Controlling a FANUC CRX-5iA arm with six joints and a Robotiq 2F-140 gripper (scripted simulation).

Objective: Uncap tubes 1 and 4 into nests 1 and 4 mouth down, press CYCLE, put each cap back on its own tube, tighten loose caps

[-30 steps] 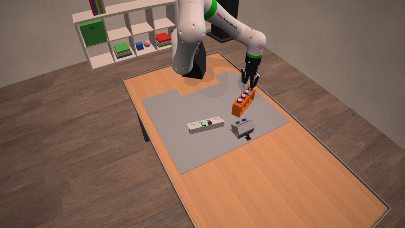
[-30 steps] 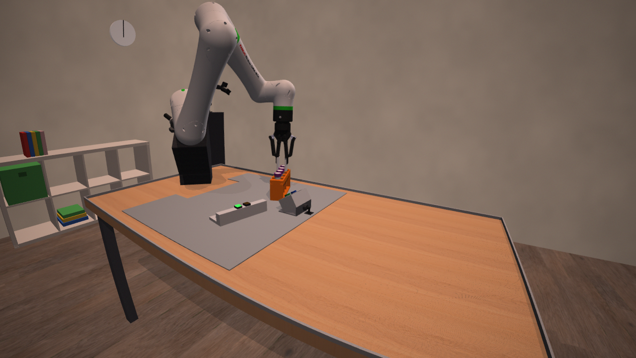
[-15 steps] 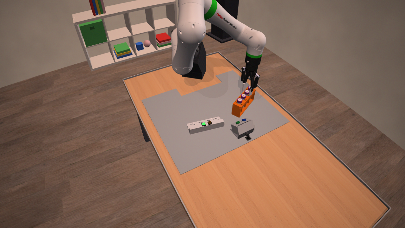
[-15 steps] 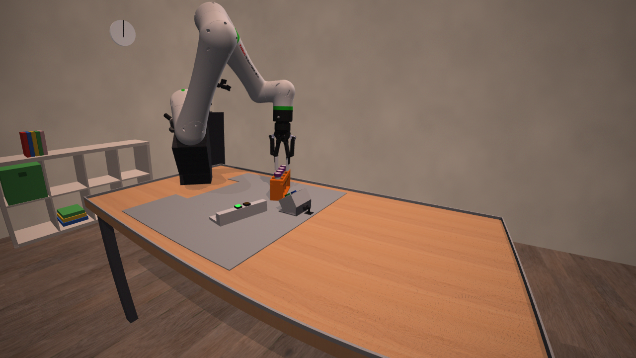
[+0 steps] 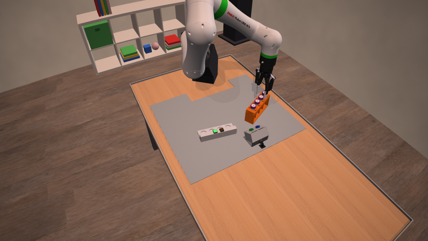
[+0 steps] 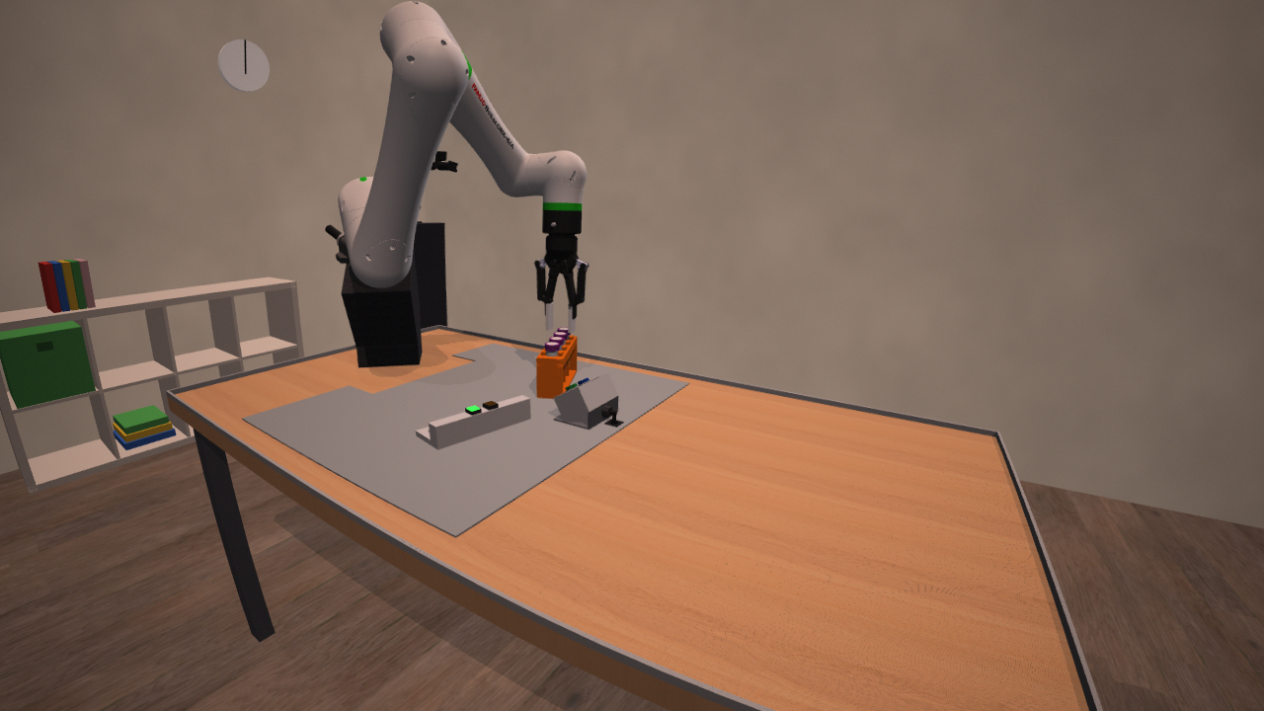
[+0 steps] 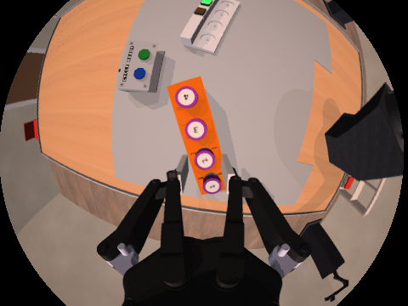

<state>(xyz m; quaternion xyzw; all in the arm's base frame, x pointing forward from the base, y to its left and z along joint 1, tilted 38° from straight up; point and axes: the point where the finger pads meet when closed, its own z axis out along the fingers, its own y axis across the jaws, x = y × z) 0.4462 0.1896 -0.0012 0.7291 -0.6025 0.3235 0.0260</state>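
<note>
My hand is 14 cm short of the green key, 21 cm to the left of it and 9 cm above it. Round my hand: small grey desk: 16 cm ahead, 19 cm to the right, 11 cm below; table edge: 19 cm ahead, 20 cm to the left, 16 cm below; blue key: 14 cm ahead, 16 cm to the right, 9 cm below.
</note>
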